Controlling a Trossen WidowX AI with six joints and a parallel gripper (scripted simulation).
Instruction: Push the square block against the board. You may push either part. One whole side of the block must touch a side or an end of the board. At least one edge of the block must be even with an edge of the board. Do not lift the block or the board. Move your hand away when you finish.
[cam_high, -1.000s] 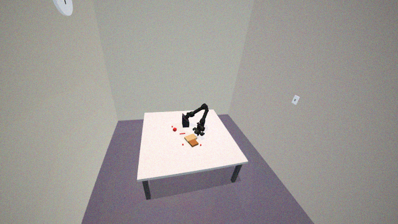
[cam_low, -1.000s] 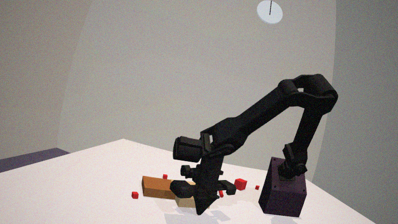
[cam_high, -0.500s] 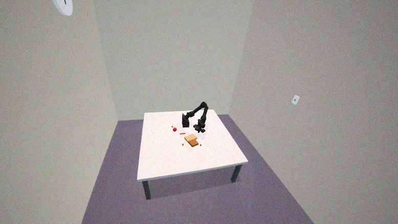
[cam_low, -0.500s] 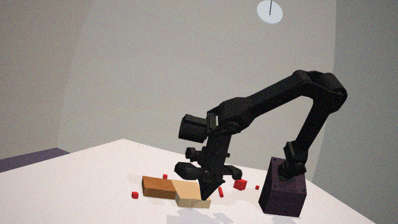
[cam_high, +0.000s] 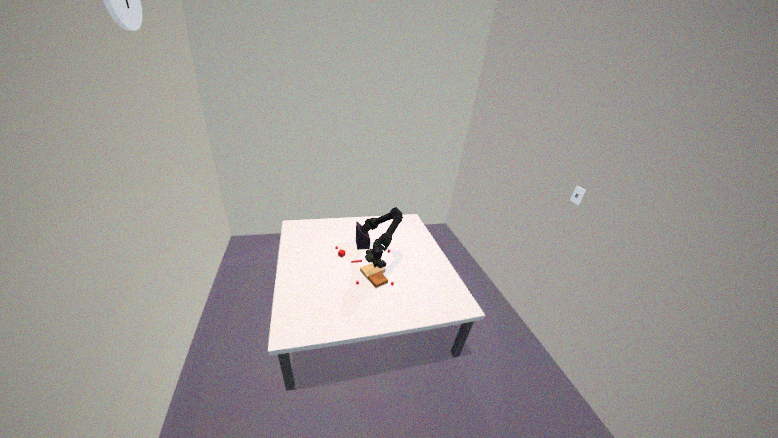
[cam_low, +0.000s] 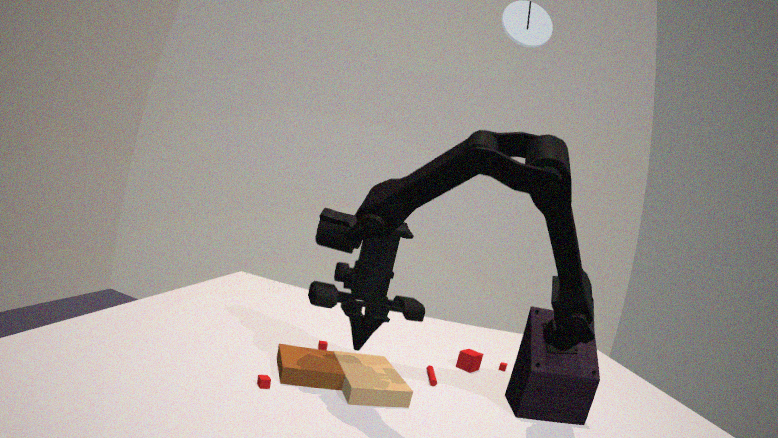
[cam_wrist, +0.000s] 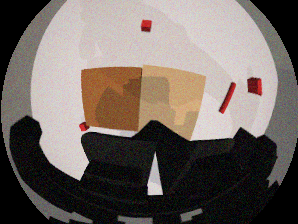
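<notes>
The tan board lies 50 mm below my gripper tip and 30 mm behind it. Round my gripper tip: red rod (160 mm behind, 100 mm to the right, 60 mm below); then orange square block (70 mm ahead, 50 mm below, 10 mm to the left).
</notes>
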